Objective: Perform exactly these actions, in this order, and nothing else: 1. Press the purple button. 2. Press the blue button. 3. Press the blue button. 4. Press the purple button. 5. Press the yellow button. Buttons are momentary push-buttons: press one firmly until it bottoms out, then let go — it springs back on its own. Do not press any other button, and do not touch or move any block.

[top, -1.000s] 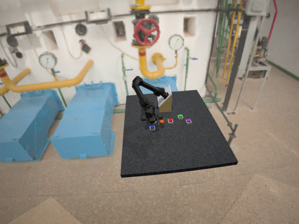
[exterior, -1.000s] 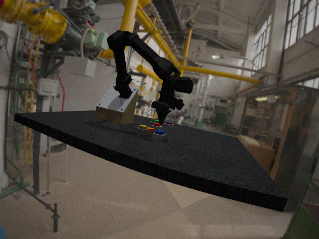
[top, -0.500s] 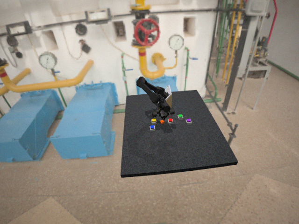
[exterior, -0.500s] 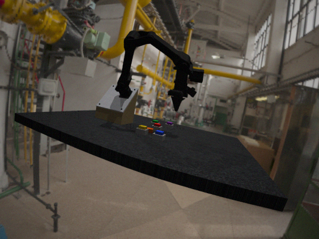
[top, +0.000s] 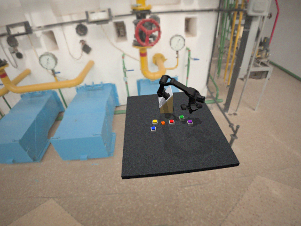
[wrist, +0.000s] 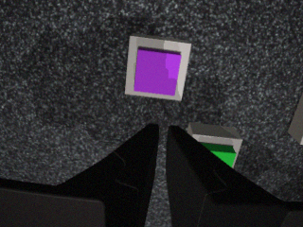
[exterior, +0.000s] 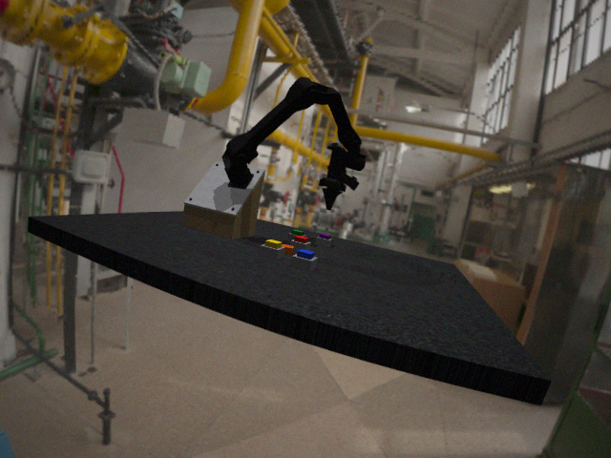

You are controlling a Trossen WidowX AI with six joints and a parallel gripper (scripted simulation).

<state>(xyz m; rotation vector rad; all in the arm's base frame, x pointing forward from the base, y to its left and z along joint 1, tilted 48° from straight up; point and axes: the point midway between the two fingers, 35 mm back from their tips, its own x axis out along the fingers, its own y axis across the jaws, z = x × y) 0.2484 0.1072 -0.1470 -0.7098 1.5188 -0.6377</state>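
Now: gripper tip 90 mm above the purple button. Round my gripper tip: orange block (250 mm to the right, 110 mm below, 30 mm behind); then green button (90 mm below, 70 mm behind, 60 mm to the right); then red button (170 mm to the right, 90 mm below, 20 mm behind).
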